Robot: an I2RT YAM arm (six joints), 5 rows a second.
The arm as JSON. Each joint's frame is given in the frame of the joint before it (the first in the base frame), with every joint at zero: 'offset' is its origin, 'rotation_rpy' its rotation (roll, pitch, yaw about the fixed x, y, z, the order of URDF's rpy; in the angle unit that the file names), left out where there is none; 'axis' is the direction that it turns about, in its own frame. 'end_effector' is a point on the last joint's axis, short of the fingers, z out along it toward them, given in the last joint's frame.
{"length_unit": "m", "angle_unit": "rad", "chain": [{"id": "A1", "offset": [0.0, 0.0, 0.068], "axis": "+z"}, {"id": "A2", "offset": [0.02, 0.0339, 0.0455], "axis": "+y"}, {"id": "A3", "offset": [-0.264, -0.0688, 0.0], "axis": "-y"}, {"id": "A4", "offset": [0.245, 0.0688, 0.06], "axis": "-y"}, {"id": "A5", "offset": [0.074, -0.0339, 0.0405], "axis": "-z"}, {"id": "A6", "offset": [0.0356, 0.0, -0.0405], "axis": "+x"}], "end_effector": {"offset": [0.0, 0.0, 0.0], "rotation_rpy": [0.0, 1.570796, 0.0]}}
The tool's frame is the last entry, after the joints.
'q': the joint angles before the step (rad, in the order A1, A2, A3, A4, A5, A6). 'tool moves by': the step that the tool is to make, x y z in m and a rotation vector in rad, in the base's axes. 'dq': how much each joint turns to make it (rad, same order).
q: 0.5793, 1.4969, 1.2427, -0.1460, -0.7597, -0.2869
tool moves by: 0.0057, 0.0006, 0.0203, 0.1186, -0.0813, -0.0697
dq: -0.0040, -0.0074, -0.0003, 0.1911, 0.0465, 0.0972
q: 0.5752, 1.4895, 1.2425, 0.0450, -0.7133, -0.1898
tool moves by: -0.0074, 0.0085, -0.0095, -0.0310, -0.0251, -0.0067
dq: 0.0360, -0.0041, -0.0322, 0.0070, 0.0501, -0.0386
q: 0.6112, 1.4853, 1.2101, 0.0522, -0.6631, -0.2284
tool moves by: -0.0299, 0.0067, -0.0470, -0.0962, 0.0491, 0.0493
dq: 0.0717, -0.0457, -0.1776, 0.0053, 0.0347, -0.0487
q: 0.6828, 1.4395, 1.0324, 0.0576, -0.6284, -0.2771
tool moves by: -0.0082, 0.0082, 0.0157, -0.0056, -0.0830, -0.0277
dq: 0.0426, -0.0185, 0.0342, -0.0143, 0.0853, -0.0385
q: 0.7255, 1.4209, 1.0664, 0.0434, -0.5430, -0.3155
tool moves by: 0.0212, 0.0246, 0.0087, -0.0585, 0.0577, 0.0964
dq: 0.0051, 0.1387, 0.2005, -0.1686, -0.0834, -0.0449
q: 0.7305, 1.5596, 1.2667, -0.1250, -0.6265, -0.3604
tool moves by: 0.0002, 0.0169, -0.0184, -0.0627, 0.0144, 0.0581
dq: 0.0327, 0.0647, 0.0239, -0.0442, -0.0067, -0.0541
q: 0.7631, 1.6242, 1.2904, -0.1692, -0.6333, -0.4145
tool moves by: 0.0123, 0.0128, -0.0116, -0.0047, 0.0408, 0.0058
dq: 0.0007, 0.0757, 0.0426, 0.0147, -0.0166, 0.0239
